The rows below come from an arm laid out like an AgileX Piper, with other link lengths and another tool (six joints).
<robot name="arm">
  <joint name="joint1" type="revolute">
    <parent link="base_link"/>
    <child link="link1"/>
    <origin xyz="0 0 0.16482" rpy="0 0 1.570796"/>
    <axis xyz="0 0 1"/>
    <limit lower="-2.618" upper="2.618"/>
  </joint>
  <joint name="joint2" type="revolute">
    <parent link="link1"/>
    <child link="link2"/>
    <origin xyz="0 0 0" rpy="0 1.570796 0"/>
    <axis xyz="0 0 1"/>
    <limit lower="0" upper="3.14"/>
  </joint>
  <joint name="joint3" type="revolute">
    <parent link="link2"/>
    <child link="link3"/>
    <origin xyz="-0.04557 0.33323 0" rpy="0 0 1.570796"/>
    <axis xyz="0 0 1"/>
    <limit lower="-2.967" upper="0"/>
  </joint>
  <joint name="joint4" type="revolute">
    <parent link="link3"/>
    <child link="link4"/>
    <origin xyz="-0.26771 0.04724 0" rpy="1.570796 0 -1.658"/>
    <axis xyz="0 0 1"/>
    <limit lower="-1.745" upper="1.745"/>
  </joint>
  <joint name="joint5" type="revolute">
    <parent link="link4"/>
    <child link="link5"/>
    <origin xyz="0 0 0" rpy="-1.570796 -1.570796 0"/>
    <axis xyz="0 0 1"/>
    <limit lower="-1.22" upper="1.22"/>
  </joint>
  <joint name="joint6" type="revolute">
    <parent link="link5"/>
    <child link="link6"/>
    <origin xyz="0.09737 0 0" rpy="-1.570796 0 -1.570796"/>
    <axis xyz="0 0 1"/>
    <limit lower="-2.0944" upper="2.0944"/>
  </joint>
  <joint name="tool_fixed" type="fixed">
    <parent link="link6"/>
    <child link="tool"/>
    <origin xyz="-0.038 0.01 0.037" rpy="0 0.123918 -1.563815"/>
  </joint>
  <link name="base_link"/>
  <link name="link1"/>
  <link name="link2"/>
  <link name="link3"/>
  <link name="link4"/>
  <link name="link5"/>
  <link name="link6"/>
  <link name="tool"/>
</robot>
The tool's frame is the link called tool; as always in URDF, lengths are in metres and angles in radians.
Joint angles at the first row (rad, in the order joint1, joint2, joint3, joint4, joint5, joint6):
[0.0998, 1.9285, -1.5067, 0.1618, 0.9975, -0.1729]
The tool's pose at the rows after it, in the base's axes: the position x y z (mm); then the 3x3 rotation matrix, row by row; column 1 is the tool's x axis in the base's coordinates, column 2 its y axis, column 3 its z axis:
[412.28 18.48 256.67], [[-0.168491 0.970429 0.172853], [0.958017 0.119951 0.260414], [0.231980 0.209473 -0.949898]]
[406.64 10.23 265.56], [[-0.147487 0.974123 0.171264], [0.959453 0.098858 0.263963], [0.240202 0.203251 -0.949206]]
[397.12 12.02 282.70], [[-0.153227 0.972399 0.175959], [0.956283 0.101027 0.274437], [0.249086 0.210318 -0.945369]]
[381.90 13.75 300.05], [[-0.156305 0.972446 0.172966], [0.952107 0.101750 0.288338], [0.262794 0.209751 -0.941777]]
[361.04 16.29 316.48], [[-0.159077 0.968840 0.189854], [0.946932 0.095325 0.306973], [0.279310 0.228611 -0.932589]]
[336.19 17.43 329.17], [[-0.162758 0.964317 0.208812], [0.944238 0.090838 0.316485], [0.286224 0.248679 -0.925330]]
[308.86 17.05 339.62], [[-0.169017 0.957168 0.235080], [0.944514 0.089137 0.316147], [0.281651 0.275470 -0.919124]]
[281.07 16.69 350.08], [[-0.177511 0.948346 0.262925], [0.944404 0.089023 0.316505], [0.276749 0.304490 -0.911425]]
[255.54 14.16 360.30], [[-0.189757 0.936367 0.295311], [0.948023 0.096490 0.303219], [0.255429 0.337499 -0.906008]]
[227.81 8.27 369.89], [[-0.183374 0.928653 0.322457], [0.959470 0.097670 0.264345], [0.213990 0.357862 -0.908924]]
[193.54 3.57 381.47], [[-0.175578 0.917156 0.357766], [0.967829 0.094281 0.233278], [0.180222 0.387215 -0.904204]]
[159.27 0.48 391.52], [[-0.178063 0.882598 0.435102], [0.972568 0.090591 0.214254], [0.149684 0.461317 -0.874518]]
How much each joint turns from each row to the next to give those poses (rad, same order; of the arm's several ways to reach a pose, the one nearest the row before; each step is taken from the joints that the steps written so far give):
[-0.0659, -0.0042, -0.0001, -0.0070, 0.0481, 0.0000]
[-0.0223, -0.0209, 0.0000, 0.0065, 0.0283, -0.0001]
[0.0013, -0.0416, 0.0000, 0.0088, 0.0358, 0.0001]
[0.0000, -0.0535, 0.0155, 0.0127, 0.0406, 0.0000]
[0.0000, -0.0766, 0.0472, 0.0201, 0.0119, 0.0000]
[-0.0001, -0.0866, 0.0667, 0.0106, 0.0000, -0.0001]
[0.0001, -0.0955, 0.0759, 0.0000, -0.0084, 0.0001]
[0.0000, -0.0969, 0.0665, 0.0000, 0.0000, 0.0000]
[0.0000, -0.0918, 0.0511, -0.0161, 0.0044, 0.0000]
[0.0000, -0.0933, 0.0439, -0.0461, 0.0210, 0.0211]
[0.0000, -0.1144, 0.0416, -0.0369, 0.0360, 0.0218]
[0.0000, -0.1330, 0.0458, -0.0220, 0.0024, 0.0114]

